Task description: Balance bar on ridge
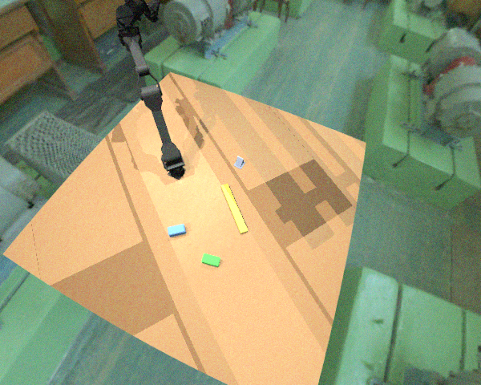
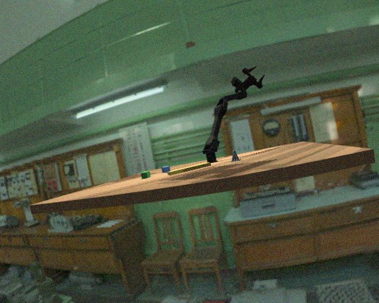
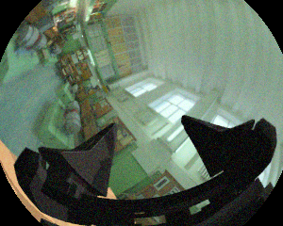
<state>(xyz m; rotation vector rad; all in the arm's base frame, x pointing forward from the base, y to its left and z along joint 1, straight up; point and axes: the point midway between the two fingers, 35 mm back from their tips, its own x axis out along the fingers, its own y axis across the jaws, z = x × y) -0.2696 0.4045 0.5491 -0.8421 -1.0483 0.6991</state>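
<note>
My gripper tip is 580 mm short of the yellow bar, 560 mm above it and 490 mm to the left of it. Also, from my gripper tip: blue block: 680 mm to the right, 550 mm below, 410 mm ahead; then green block: 730 mm to the right, 590 mm ahead, 550 mm below.
</note>
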